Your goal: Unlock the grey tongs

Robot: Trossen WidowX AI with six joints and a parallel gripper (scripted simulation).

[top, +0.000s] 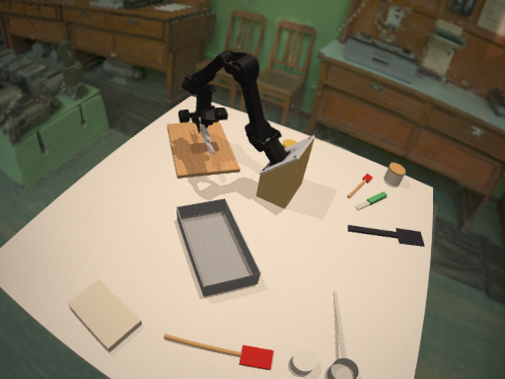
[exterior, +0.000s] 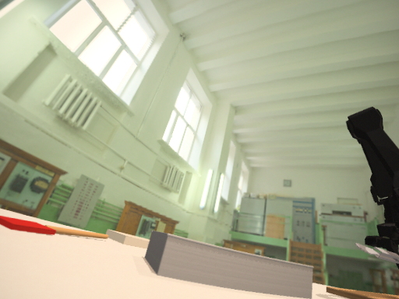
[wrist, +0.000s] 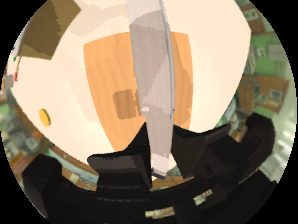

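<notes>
The wooden board lies 7 cm below my gripper tip, 1 cm to the right of it and 1 cm behind it. Also, from my gripper tip: small red tool: 64 cm to the left, 22 cm behind, 7 cm below; green-handled tool: 70 cm to the left, 13 cm behind, 7 cm below; grey roasting tin: 40 cm ahead, 33 cm to the left, 5 cm below.
</notes>
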